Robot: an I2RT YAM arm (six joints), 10 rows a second.
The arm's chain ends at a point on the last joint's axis. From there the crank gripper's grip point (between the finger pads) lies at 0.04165 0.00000 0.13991 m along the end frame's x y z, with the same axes.
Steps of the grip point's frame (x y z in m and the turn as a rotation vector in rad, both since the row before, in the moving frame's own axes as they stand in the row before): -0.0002, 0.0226, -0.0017, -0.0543, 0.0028, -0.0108; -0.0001, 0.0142, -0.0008, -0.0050, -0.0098, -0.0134; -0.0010, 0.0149, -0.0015, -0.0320, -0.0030, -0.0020; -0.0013, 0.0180, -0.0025, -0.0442, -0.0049, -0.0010; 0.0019, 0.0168, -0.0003, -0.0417, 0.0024, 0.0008; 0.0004, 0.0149, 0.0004, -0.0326, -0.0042, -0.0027; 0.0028, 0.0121, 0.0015, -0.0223, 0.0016, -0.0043; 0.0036, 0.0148, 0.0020, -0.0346, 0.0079, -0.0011
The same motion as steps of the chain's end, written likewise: -0.0006, 0.0155, -0.0014, -0.0543, 0.0028, -0.0108; 0.0013, 0.0140, -0.0012, -0.0050, -0.0098, -0.0134; -0.0006, 0.0105, -0.0016, -0.0320, -0.0030, -0.0020; -0.0006, 0.0119, -0.0026, -0.0442, -0.0049, -0.0010; 0.0016, 0.0109, -0.0001, -0.0417, 0.0024, 0.0008; 0.0010, 0.0104, 0.0003, -0.0326, -0.0042, -0.0027; 0.0026, 0.0092, 0.0016, -0.0223, 0.0016, -0.0043; 0.0025, 0.0100, 0.0024, -0.0346, 0.0079, -0.0011
